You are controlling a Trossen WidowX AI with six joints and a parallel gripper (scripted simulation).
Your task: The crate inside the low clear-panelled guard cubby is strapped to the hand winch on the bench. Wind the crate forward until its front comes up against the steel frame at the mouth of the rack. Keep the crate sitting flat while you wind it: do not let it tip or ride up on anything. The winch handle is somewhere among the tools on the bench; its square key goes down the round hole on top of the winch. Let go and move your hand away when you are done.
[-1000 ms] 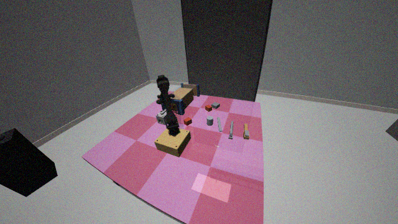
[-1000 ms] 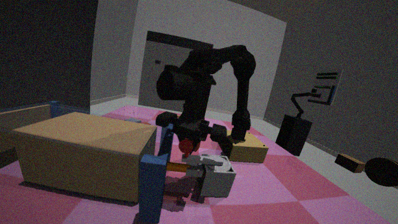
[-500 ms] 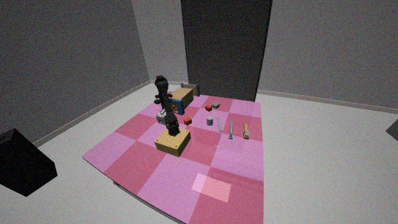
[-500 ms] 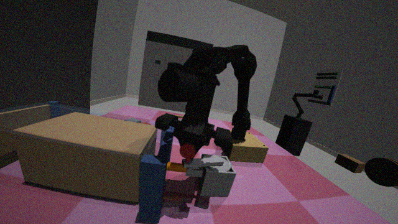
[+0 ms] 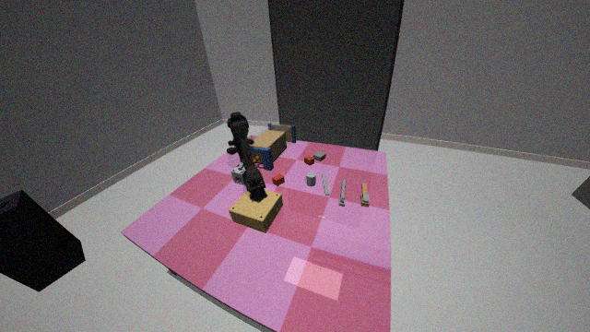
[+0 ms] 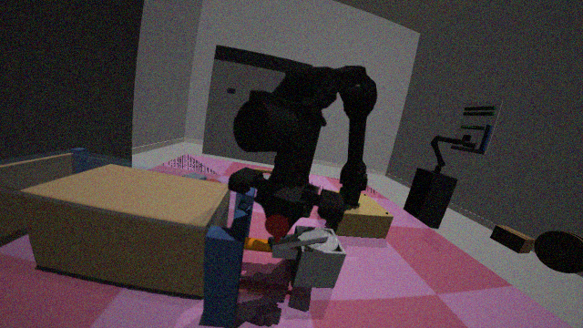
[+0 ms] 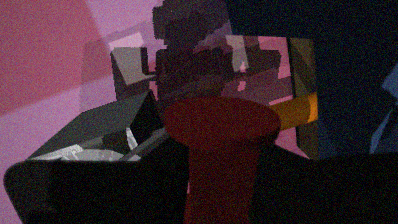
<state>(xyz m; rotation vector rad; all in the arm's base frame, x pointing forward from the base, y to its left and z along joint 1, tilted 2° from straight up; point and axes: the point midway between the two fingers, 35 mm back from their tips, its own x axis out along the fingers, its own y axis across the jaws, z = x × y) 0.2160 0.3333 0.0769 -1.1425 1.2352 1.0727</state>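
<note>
My gripper tip is 7 cm short of the blue steel frame, 3 cm to the left of it and 1 cm above it. The rest, counted from my gripper tip: red-knobbed winch handle (3 cm behind, 2 cm to the right, 1 cm below); red knob (2 cm above); grey hand winch (10 cm behind, 7 cm to the right, 8 cm below).
</note>
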